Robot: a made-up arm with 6 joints.
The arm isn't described. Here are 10 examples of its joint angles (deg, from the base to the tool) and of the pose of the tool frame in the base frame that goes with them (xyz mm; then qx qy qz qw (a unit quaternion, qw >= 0)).
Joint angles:
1: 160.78 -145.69 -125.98 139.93 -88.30 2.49
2: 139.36 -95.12 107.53 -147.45 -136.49 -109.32
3: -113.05 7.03 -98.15 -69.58 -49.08 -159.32
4: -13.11 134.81 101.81 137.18 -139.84 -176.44
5: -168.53 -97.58 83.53 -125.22 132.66 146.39
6: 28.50 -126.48 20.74 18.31 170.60 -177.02
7: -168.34 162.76 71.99 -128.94 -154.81 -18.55
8: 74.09 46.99 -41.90 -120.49 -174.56 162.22
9: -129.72 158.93 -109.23 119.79 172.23 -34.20
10: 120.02 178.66 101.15 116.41 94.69 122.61
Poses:
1: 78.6 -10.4 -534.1 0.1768 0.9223 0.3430 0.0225
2: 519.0 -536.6 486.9 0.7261 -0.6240 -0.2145 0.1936
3: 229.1 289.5 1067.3 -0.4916 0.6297 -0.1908 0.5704
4: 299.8 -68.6 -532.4 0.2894 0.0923 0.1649 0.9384
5: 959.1 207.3 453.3 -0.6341 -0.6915 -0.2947 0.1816
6: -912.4 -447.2 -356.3 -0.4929 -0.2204 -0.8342 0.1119
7: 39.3 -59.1 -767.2 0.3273 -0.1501 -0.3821 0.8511
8: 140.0 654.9 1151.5 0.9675 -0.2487 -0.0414 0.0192
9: -318.8 -458.6 -360.5 -0.1632 0.8765 0.2359 0.3867
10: 92.9 -386.7 -601.1 0.8474 -0.0857 -0.4268 0.3041
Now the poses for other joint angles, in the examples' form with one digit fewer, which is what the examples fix.
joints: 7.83 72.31 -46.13 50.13 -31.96 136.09
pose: 1004 142 943 -0.049 0.205 -0.975 0.072
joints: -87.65 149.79 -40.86 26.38 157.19 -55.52
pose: 83 -738 -650 -0.107 -0.709 -0.696 0.012
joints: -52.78 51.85 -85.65 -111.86 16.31 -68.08
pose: 257 -312 1174 -0.359 0.038 0.852 0.379
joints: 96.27 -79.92 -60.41 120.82 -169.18 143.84
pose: 93 -1066 143 -0.113 0.280 0.808 0.505
